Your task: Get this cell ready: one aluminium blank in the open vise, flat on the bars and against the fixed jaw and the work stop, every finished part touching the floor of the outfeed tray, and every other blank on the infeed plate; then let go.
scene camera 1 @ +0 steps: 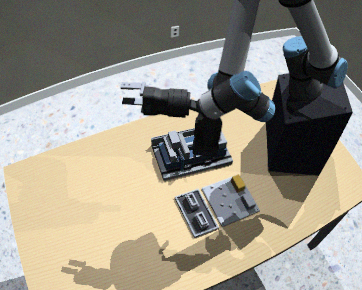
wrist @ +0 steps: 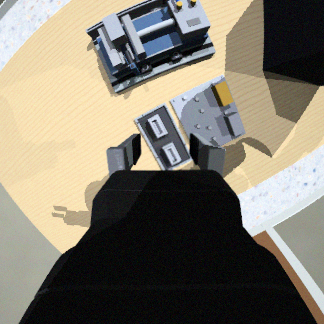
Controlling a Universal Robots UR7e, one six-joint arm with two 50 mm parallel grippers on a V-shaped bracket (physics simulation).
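Places are measured from the arm's base along level axes (x ahead, y left, z up), in centimetres.
Where they show: hand, tool point: [scene camera 1: 204, 153] [wrist: 164, 147]; arm's base, link origin: [scene camera 1: 306, 87].
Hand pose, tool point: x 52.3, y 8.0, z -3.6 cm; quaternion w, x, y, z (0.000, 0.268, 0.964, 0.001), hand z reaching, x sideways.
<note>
Each offset is from my tool point to the top centre of the thing.
The vise @(dx -8.9, dy -21.4, dz -21.7 cm) [scene camera 1: 195, 169] [wrist: 150, 76] stands behind the tray and plate. A light grey block @(dx -2.0, dy -24.6, dz -20.1 cm) [scene camera 1: 173, 139] [wrist: 114, 27] is at its jaws' left part; whether it is a blank, I cannot tell. Two slotted grey parts lie in the dark outfeed tray [scene camera 1: 203, 206] [wrist: 171, 125]: one part @(dx +2.3, dy +0.0, dz -27.6 cm) [scene camera 1: 191, 201] [wrist: 156, 126] behind, one @(dx +2.9, dy +9.0, dz -27.6 cm) [scene camera 1: 201, 220] [wrist: 171, 154] in front. The infeed plate @(dx -12.3, dy +5.5, dz -30.8 cm) [scene camera 1: 215, 200] [wrist: 191, 112] bears a grey block @(dx -17.1, dy +10.4, dz -27.3 cm) [scene camera 1: 248, 201] [wrist: 232, 125], apparently a blank. My gripper [wrist: 166, 147] is open and empty, high above the table. One gripper [scene camera 1: 132, 93] points sideways, open.
A yellow block @(dx -17.7, dy +1.3, dz -27.3 cm) [scene camera 1: 238, 183] [wrist: 224, 94] and small pins are on the infeed plate. The bracket's other gripper hangs downward, hiding the vise's right part in the scene view; its fingertips are unclear. The black robot pedestal [scene camera 1: 305, 135] [wrist: 295, 40] stands at the right.
</note>
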